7 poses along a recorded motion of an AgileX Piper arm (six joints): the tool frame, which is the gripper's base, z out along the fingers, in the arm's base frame.
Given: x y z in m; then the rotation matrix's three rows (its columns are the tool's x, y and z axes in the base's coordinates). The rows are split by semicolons.
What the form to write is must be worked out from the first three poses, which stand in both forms.
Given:
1: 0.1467, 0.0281, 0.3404; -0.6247, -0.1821, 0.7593; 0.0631, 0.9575, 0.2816; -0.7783, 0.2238, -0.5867
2: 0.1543, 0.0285, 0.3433; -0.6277, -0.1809, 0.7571; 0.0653, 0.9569, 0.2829; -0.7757, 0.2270, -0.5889
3: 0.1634, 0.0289, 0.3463; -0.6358, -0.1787, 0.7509; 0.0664, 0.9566, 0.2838; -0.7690, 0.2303, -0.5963
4: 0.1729, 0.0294, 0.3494; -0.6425, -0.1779, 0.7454; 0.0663, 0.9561, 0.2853; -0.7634, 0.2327, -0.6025
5: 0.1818, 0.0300, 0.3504; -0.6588, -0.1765, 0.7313; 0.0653, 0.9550, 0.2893; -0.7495, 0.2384, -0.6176
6: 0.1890, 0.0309, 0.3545; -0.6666, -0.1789, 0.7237; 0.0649, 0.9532, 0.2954; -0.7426, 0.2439, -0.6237
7: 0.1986, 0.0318, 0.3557; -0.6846, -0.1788, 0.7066; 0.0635, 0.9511, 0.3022; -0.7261, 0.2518, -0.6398
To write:
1: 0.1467, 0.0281, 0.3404, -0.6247, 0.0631, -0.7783, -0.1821, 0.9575, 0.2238
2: 0.1543, 0.0285, 0.3433, -0.6277, 0.0653, -0.7757, -0.1809, 0.9569, 0.2270
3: 0.1634, 0.0289, 0.3463, -0.6358, 0.0664, -0.7690, -0.1787, 0.9566, 0.2303
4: 0.1729, 0.0294, 0.3494, -0.6425, 0.0663, -0.7634, -0.1779, 0.9561, 0.2327
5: 0.1818, 0.0300, 0.3504, -0.6588, 0.0653, -0.7495, -0.1765, 0.9550, 0.2384
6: 0.1890, 0.0309, 0.3545, -0.6666, 0.0649, -0.7426, -0.1789, 0.9532, 0.2439
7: 0.1986, 0.0318, 0.3557, -0.6846, 0.0635, -0.7261, -0.1788, 0.9511, 0.2518
